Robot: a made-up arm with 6 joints. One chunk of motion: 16 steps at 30 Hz.
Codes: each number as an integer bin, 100 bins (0 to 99) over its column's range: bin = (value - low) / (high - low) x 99, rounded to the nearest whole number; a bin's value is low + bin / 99 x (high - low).
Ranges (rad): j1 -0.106..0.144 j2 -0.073..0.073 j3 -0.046..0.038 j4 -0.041..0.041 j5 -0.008..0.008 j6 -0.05..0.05
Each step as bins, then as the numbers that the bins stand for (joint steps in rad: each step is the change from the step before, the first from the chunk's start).
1 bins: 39 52 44 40 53 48
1 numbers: -0.00752 0.00369 -0.00867 -0.00787 0.00057 -0.00152
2 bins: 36 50 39 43 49 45
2 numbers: -0.01509 0.00074 -0.01291 -0.00538 -0.00008 -0.00455
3 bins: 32 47 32 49 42 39
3 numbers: -0.02519 -0.00369 -0.01885 -0.00041 -0.00121 -0.01061
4 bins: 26 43 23 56 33 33
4 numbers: -0.04034 -0.00959 -0.02648 0.00538 -0.00267 -0.01667
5 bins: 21 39 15 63 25 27
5 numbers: -0.05297 -0.01548 -0.03327 0.01118 -0.00396 -0.02273
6 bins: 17 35 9 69 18 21
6 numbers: -0.06307 -0.02138 -0.03836 0.01615 -0.00509 -0.02879
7 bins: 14 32 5 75 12 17
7 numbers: -0.07065 -0.02581 -0.04176 0.02112 -0.00606 -0.03283
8 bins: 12 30 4 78 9 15
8 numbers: -0.07570 -0.02876 -0.04261 0.02361 -0.00655 -0.03485
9 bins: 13 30 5 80 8 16
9 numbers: -0.07317 -0.02876 -0.04176 0.02526 -0.00671 -0.03384
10 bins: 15 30 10 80 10 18
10 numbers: -0.06812 -0.02876 -0.03752 0.02526 -0.00638 -0.03182
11 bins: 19 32 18 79 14 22
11 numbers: -0.05802 -0.02581 -0.03073 0.02443 -0.00574 -0.02778
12 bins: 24 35 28 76 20 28
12 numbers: -0.04539 -0.02138 -0.02224 0.02195 -0.00477 -0.02172
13 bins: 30 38 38 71 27 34
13 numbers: -0.03024 -0.01696 -0.01376 0.01781 -0.00364 -0.01566
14 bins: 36 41 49 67 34 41
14 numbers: -0.01509 -0.01254 -0.00442 0.01449 -0.00251 -0.00859
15 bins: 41 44 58 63 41 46
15 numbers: -0.00246 -0.00811 0.00321 0.01118 -0.00137 -0.00354
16 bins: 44 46 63 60 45 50
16 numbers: 0.00511 -0.00516 0.00745 0.00870 -0.00073 0.00051
